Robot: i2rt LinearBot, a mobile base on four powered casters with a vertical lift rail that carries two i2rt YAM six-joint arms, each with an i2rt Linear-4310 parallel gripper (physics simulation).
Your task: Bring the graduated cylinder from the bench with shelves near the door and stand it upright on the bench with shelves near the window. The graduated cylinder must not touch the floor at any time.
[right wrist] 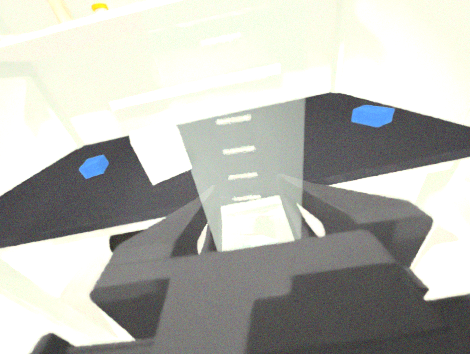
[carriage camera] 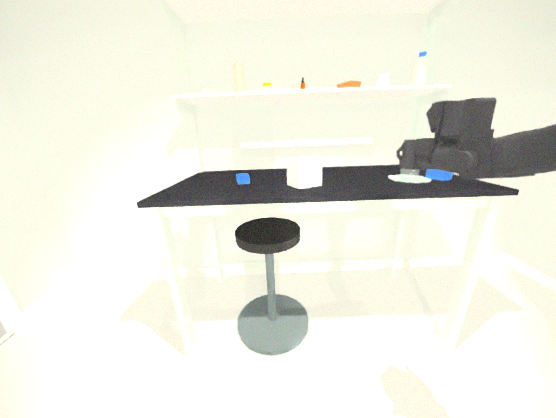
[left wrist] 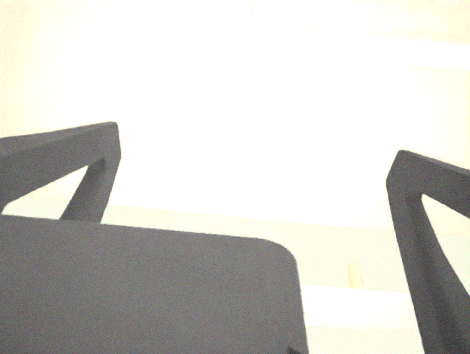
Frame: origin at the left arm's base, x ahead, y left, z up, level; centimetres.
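Where they show: left gripper, between the fingertips: (left wrist: 256, 152); right gripper, between the fingertips: (right wrist: 247, 187) (carriage camera: 404, 152).
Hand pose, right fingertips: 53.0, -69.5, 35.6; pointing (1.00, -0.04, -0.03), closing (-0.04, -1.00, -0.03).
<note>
Things, the pixels of their top centre, and the offset from my right fingertips, as dx, dy, dz. "*": a spot on its surface instead. Level surfaces: height alone.
- clear graduated cylinder, a spot on its surface: (right wrist: 242, 162) * -5.8, +0.3, +5.1
- black-topped bench, height of its surface: dz -17.7
- white box, centre of its top: (right wrist: 151, 130) (carriage camera: 303, 157) +42.7, +21.8, -4.7
- black-seated stool, centre of its top: (carriage camera: 267, 229) +49.5, +40.6, -43.1
My right gripper (carriage camera: 401, 155) (right wrist: 247, 187) is shut on the clear graduated cylinder (right wrist: 242, 162), whose white marks show between the fingers in the right wrist view. In the carriage view its pale round base (carriage camera: 409, 178) shows below the gripper, overlapping the bench top in the picture, and the cylinder looks upright. Its clear tube is hard to see there. A black-topped bench (carriage camera: 350, 182) (right wrist: 340, 150) with a shelf above it (carriage camera: 320, 92) lies ahead. Whether this is the door or window bench cannot be told. My left gripper (left wrist: 256, 152) is open and empty, with its fingers wide apart.
On the bench are a white box (carriage camera: 305, 172) (right wrist: 161, 152), a blue block (carriage camera: 243, 178) (right wrist: 94, 166) and, farther right, another blue block (carriage camera: 439, 174) (right wrist: 373, 116). A black-seated stool (carriage camera: 267, 232) stands in front. The shelf holds a tan cylinder (carriage camera: 239, 76) (left wrist: 354, 276) and a blue-capped bottle (carriage camera: 421, 70).
</note>
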